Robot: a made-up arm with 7 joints.
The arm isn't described. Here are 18 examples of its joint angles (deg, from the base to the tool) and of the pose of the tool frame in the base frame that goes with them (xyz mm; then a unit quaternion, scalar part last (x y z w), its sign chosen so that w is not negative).
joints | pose
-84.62 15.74 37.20 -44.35 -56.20 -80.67 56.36 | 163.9 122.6 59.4 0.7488 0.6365 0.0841 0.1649
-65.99 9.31 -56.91 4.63 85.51 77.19 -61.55 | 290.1 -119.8 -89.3 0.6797 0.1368 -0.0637 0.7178
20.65 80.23 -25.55 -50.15 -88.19 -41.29 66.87 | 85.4 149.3 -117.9 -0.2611 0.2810 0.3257 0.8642
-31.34 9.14 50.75 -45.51 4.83 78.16 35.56 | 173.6 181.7 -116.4 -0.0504 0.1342 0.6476 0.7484
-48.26 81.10 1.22 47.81 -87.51 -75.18 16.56 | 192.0 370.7 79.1 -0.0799 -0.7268 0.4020 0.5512
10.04 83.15 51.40 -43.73 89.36 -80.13 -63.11 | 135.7 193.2 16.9 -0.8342 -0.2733 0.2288 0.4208
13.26 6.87 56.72 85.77 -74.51 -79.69 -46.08 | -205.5 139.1 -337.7 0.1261 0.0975 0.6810 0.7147
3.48 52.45 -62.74 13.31 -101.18 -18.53 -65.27 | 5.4 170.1 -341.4 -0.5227 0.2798 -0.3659 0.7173
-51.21 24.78 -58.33 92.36 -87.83 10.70 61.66 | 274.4 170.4 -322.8 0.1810 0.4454 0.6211 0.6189
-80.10 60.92 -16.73 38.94 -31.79 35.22 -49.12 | 367.4 239.2 63.5 0.1180 0.1229 -0.2609 0.9502
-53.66 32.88 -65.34 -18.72 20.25 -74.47 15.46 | 173.3 -41.9 -141.8 -0.0628 -0.6818 -0.6218 0.3804
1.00 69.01 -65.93 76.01 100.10 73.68 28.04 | 19.2 397.7 -184.0 -0.8656 0.1281 0.2534 0.4125
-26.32 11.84 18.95 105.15 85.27 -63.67 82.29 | 74.5 63.9 -404.2 0.2806 0.0678 0.0903 0.9531
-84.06 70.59 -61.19 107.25 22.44 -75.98 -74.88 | 258.3 353.1 -0.3 0.5330 0.5068 -0.5185 0.4362
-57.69 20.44 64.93 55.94 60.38 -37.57 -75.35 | 343.5 209.5 -184.6 0.2975 0.1047 -0.4098 0.8559
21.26 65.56 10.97 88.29 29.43 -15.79 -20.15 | -115.7 433.1 -143.8 0.3925 0.8218 0.0100 0.4128
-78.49 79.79 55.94 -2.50 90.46 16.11 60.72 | 18.7 293.9 209.8 -0.2688 0.3076 -0.8655 0.2898
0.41 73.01 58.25 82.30 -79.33 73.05 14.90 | 19.1 423.9 -124.6 -0.5835 0.3637 0.4670 0.5560
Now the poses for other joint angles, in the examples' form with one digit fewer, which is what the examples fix.
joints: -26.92 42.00 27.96 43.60 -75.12 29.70 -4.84
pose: 231 308 -220 -0.469 0.139 0.187 0.852
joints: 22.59 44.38 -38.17 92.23 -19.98 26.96 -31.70
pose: -225 335 -221 0.076 0.975 0.128 0.165
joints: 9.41 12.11 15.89 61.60 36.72 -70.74 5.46
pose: -35 131 -386 0.212 0.150 -0.138 0.956
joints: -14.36 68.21 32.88 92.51 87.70 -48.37 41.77
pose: 51 415 -181 0.735 0.251 0.021 0.629
